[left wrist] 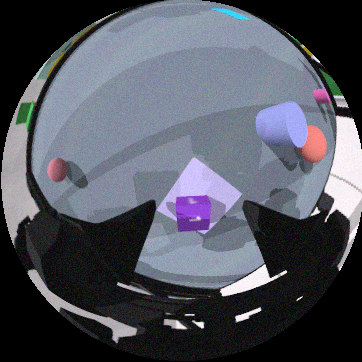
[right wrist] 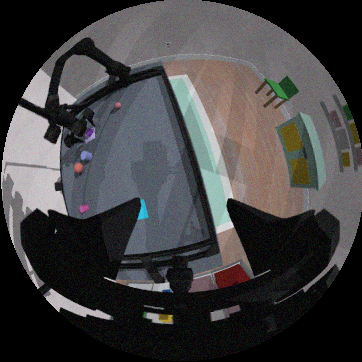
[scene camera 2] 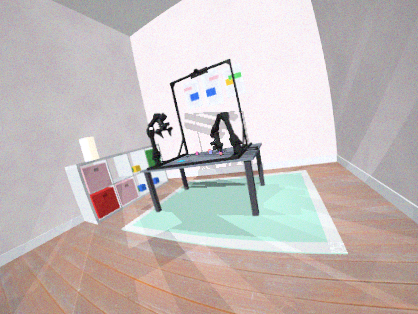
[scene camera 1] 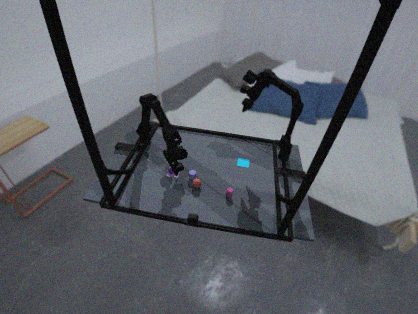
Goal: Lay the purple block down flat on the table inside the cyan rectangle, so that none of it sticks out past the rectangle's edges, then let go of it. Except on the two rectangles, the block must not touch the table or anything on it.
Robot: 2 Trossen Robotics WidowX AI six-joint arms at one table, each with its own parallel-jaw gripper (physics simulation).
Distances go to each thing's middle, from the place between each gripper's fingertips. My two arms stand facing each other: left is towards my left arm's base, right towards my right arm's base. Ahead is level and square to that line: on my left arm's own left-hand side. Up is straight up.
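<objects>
Purple block (left wrist: 192,212): my left hand 1 cm to the right of it. Lilac rectangle (left wrist: 196,179): 1 cm below my left hand. Lavender cylinder (left wrist: 282,124): 1 cm above my left hand, 2 cm behind, 11 cm to the right. By its middle, lilac rectangle nearer to my left hand than to my right hand.
Lavender cylinder: my right hand 26 cm above it, 36 cm past it, 26 cm to the right of it. From my right hand: lilac rectangle 28 cm below, 35 cm behind, 38 cm to the left; purple block 27 cm below, 35 cm behind, 39 cm to the left.
</objects>
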